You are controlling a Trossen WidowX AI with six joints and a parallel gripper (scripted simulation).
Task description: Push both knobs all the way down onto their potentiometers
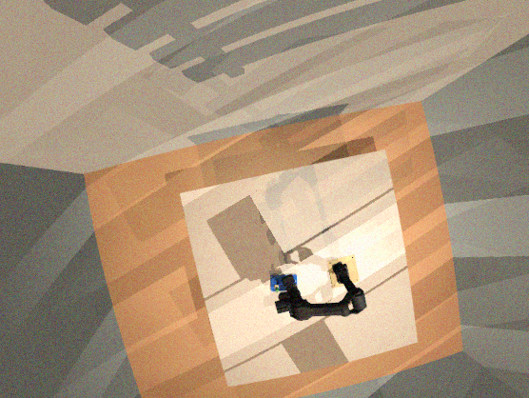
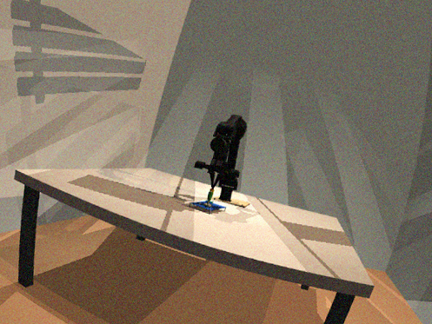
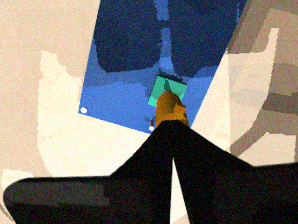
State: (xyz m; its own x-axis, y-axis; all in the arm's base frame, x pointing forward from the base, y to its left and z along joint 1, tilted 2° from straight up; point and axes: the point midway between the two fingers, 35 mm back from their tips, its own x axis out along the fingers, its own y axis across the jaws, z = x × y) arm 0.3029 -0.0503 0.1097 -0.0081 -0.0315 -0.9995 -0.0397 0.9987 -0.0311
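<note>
My gripper tip is now 1 cm above the orange knob. From my gripper tip the other things lie so: green knob 9 cm ahead, 1 cm below; potentiometer 3 cm below.
</note>
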